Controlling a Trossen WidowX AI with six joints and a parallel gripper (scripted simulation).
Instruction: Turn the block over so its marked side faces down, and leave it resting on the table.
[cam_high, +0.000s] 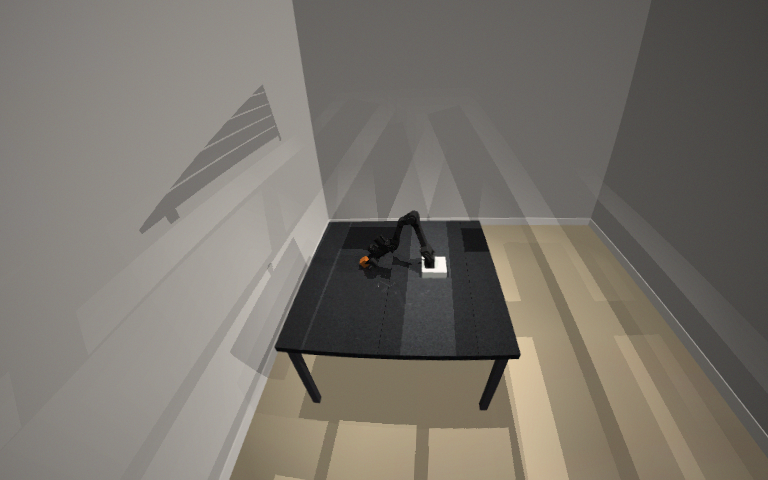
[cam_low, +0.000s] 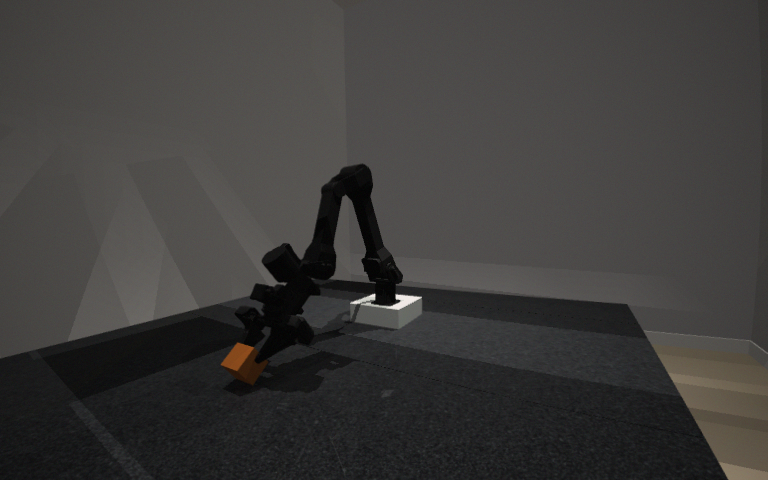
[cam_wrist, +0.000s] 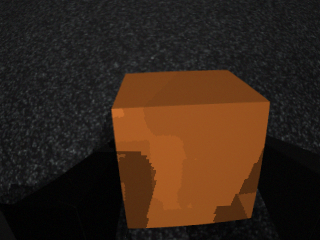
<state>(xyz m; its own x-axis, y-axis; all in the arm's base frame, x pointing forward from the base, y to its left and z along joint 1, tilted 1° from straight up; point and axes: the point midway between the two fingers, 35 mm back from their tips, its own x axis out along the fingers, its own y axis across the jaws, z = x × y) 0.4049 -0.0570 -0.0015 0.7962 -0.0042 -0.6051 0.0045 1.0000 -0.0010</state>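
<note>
Right now my gripper tip is 2 cm above the orange block.
</note>
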